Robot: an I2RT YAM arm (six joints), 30 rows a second.
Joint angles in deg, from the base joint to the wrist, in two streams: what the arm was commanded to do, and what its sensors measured. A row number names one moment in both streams.
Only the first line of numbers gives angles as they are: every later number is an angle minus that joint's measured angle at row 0.
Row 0, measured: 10.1, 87.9, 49.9, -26.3, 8.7, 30.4
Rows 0 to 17, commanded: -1.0, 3.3, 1.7, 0.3, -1.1, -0.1; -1.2, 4.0, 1.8, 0.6, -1.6, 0.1; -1.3, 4.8, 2.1, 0.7, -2.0, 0.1; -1.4, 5.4, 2.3, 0.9, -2.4, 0.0; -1.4, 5.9, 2.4, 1.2, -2.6, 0.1; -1.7, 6.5, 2.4, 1.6, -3.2, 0.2; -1.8, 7.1, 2.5, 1.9, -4.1, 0.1; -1.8, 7.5, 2.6, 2.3, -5.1, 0.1; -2.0, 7.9, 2.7, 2.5, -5.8, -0.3; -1.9, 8.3, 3.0, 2.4, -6.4, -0.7; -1.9, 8.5, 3.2, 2.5, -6.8, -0.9; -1.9, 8.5, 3.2, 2.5, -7.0, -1.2; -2.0, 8.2, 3.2, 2.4, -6.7, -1.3; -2.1, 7.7, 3.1, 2.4, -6.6, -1.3; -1.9, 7.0, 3.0, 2.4, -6.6, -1.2; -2.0, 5.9, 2.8, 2.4, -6.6, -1.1; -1.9, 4.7, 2.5, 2.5, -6.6, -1.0; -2.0, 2.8, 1.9, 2.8, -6.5, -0.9
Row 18, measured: -1.5, 6.6, 2.5, 2.9, -6.1, -1.3
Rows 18 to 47, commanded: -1.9, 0.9, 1.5, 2.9, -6.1, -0.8; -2.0, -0.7, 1.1, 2.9, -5.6, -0.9; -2.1, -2.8, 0.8, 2.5, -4.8, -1.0; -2.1, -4.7, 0.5, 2.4, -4.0, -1.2; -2.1, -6.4, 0.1, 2.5, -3.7, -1.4; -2.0, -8.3, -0.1, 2.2, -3.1, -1.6; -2.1, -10.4, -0.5, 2.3, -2.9, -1.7; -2.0, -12.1, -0.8, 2.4, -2.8, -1.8; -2.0, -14.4, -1.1, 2.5, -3.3, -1.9; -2.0, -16.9, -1.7, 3.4, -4.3, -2.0; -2.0, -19.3, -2.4, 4.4, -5.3, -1.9; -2.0, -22.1, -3.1, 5.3, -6.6, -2.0; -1.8, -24.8, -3.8, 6.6, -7.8, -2.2; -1.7, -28.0, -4.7, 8.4, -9.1, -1.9; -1.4, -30.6, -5.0, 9.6, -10.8, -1.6; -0.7, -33.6, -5.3, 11.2, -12.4, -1.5; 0.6, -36.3, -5.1, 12.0, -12.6, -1.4; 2.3, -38.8, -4.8, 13.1, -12.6, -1.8; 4.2, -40.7, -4.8, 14.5, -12.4, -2.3; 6.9, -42.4, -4.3, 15.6, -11.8, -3.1; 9.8, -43.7, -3.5, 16.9, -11.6, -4.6; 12.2, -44.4, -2.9, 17.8, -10.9, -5.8; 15.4, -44.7, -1.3, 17.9, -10.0, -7.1; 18.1, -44.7, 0.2, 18.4, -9.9, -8.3; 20.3, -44.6, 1.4, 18.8, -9.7, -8.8; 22.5, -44.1, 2.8, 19.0, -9.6, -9.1; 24.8, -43.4, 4.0, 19.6, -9.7, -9.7; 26.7, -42.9, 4.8, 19.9, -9.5, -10.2; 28.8, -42.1, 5.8, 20.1, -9.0, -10.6; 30.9, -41.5, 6.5, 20.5, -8.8, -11.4
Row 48, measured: 26.7, -42.6, 3.8, 17.2, -10.0, -8.0
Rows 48 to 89, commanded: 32.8, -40.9, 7.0, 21.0, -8.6, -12.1; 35.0, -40.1, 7.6, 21.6, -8.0, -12.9; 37.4, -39.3, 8.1, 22.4, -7.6, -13.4; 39.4, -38.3, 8.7, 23.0, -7.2, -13.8; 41.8, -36.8, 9.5, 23.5, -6.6, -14.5; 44.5, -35.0, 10.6, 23.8, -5.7, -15.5; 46.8, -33.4, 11.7, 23.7, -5.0, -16.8; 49.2, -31.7, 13.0, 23.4, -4.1, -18.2; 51.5, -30.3, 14.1, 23.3, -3.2, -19.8; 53.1, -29.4, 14.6, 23.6, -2.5, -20.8; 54.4, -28.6, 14.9, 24.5, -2.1, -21.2; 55.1, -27.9, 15.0, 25.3, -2.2, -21.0; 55.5, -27.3, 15.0, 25.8, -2.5, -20.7; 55.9, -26.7, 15.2, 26.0, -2.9, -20.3; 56.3, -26.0, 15.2, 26.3, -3.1, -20.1; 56.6, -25.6, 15.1, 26.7, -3.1, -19.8; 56.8, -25.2, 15.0, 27.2, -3.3, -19.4; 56.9, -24.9, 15.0, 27.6, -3.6, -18.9; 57.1, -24.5, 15.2, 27.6, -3.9, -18.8; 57.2, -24.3, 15.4, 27.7, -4.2, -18.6; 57.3, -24.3, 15.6, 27.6, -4.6, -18.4; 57.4, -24.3, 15.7, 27.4, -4.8, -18.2; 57.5, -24.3, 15.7, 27.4, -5.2, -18.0; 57.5, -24.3, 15.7, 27.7, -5.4, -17.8; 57.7, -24.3, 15.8, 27.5, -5.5, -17.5; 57.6, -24.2, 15.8, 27.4, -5.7, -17.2; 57.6, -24.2, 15.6, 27.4, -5.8, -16.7; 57.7, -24.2, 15.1, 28.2, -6.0, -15.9; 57.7, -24.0, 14.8, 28.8, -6.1, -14.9; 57.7, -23.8, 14.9, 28.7, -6.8, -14.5; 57.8, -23.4, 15.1, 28.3, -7.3, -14.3; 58.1, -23.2, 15.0, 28.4, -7.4, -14.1; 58.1, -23.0, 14.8, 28.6, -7.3, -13.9; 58.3, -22.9, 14.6, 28.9, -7.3, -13.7; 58.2, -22.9, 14.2, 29.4, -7.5, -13.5; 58.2, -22.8, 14.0, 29.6, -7.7, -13.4; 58.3, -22.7, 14.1, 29.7, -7.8, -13.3; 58.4, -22.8, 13.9, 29.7, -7.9, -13.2; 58.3, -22.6, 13.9, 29.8, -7.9, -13.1; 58.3, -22.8, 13.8, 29.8, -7.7, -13.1; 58.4, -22.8, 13.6, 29.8, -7.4, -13.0; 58.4, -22.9, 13.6, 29.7, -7.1, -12.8
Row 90, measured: 57.9, -22.6, 13.3, 27.0, -6.8, -14.0
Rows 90 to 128, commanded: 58.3, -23.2, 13.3, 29.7, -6.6, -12.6; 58.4, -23.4, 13.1, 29.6, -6.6, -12.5; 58.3, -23.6, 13.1, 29.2, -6.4, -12.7; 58.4, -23.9, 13.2, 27.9, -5.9, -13.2; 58.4, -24.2, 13.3, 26.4, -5.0, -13.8; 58.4, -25.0, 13.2, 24.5, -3.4, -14.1; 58.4, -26.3, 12.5, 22.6, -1.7, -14.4; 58.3, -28.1, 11.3, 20.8, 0.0, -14.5; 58.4, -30.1, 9.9, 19.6, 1.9, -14.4; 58.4, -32.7, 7.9, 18.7, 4.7, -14.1; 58.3, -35.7, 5.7, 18.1, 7.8, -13.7; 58.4, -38.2, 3.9, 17.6, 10.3, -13.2; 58.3, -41.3, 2.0, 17.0, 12.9, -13.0; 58.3, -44.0, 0.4, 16.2, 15.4, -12.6; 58.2, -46.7, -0.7, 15.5, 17.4, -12.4; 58.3, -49.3, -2.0, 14.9, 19.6, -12.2; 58.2, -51.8, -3.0, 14.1, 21.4, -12.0; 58.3, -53.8, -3.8, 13.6, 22.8, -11.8; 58.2, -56.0, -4.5, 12.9, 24.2, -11.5; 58.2, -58.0, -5.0, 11.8, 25.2, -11.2; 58.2, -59.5, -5.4, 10.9, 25.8, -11.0; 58.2, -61.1, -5.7, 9.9, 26.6, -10.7; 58.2, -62.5, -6.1, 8.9, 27.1, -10.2; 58.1, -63.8, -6.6, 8.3, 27.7, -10.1; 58.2, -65.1, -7.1, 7.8, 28.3, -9.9; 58.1, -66.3, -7.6, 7.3, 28.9, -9.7; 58.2, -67.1, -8.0, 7.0, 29.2, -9.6; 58.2, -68.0, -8.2, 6.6, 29.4, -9.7; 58.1, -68.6, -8.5, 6.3, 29.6, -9.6; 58.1, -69.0, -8.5, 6.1, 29.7, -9.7; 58.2, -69.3, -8.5, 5.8, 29.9, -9.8; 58.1, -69.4, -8.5, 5.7, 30.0, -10.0; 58.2, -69.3, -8.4, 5.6, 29.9, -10.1; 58.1, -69.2, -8.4, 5.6, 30.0, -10.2; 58.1, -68.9, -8.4, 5.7, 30.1, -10.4; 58.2, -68.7, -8.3, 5.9, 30.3, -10.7; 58.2, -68.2, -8.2, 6.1, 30.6, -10.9; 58.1, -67.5, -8.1, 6.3, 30.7, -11.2; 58.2, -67.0, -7.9, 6.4, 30.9, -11.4
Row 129, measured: 58.1, -68.1, -8.0, 6.6, 28.9, -10.9
